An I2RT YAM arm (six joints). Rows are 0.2 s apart.
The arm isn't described. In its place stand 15 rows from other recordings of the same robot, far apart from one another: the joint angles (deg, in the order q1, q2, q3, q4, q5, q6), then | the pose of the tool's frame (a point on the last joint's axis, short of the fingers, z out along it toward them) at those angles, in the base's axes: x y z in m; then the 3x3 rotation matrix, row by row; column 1 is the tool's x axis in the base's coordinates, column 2 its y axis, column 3 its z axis.
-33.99 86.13 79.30 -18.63 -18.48 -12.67 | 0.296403 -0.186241 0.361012; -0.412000 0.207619 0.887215; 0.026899 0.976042 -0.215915; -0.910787 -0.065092 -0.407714
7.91 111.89 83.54 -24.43 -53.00 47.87 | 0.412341 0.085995 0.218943; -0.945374 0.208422 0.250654; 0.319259 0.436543 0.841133; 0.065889 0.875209 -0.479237
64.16 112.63 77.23 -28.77 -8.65 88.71 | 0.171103 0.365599 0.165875; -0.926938 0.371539 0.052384; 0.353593 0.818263 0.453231; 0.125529 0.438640 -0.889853
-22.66 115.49 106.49 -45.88 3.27 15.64 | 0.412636 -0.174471 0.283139; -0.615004 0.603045 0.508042; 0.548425 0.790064 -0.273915; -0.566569 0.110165 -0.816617
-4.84 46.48 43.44 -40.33 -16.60 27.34 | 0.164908 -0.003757 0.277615; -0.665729 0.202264 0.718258; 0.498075 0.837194 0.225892; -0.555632 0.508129 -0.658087
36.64 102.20 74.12 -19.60 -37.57 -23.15 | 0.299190 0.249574 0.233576; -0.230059 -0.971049 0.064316; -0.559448 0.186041 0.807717; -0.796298 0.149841 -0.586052
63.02 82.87 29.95 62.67 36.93 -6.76 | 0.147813 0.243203 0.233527; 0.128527 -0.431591 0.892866; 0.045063 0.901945 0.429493; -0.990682 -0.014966 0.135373
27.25 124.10 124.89 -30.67 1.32 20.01 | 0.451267 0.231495 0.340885; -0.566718 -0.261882 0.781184; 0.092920 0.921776 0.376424; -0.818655 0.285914 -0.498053
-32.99 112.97 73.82 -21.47 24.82 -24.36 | 0.329936 -0.231997 0.155779; -0.940907 0.306088 0.144927; 0.164465 0.787065 -0.594541; -0.296050 -0.535573 -0.790896
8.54 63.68 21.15 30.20 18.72 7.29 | 0.228437 0.022750 0.205733; -0.187969 0.194847 0.962654; 0.093300 0.979235 -0.179985; -0.977733 0.055984 -0.202245
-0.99 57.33 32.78 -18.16 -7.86 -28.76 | 0.205614 0.001316 0.214404; -0.554422 -0.399377 0.730147; -0.467112 0.875438 0.124156; -0.688784 -0.272226 -0.671916
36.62 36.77 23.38 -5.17 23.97 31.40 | 0.138446 0.084875 0.239258; -0.340989 -0.068296 0.937583; 0.339736 0.920996 0.190647; -0.876531 0.383539 -0.290847
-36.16 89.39 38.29 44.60 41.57 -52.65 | 0.242581 -0.206540 0.213103; -0.829497 0.518079 0.208636; -0.130418 0.183556 -0.974319; -0.543071 -0.835405 -0.084692
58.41 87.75 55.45 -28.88 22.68 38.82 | 0.168996 0.248604 0.203485; -0.789235 -0.248780 0.561442; -0.179223 0.967775 0.176891; -0.587356 0.038986 -0.808389
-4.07 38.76 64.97 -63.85 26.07 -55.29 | 0.090027 -0.022090 0.376099; -0.684627 -0.266793 0.678312; -0.691561 0.531765 -0.488845; -0.230283 -0.803771 -0.548564
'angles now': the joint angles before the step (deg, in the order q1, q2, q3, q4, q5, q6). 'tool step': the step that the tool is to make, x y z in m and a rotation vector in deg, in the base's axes. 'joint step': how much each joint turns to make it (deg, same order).
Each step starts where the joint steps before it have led.
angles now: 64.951 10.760 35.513 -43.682 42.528 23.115
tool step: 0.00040 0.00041 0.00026 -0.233 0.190 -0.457
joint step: -0.006 0.402 0.170 -0.261 0.402 0.296
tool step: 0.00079 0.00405 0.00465 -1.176 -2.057 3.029
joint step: 0.011 0.471 0.000 3.130 -2.137 -4.273
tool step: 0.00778 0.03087 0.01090 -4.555 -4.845 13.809
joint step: -0.007 6.579 -0.404 11.604 -11.849 -11.645
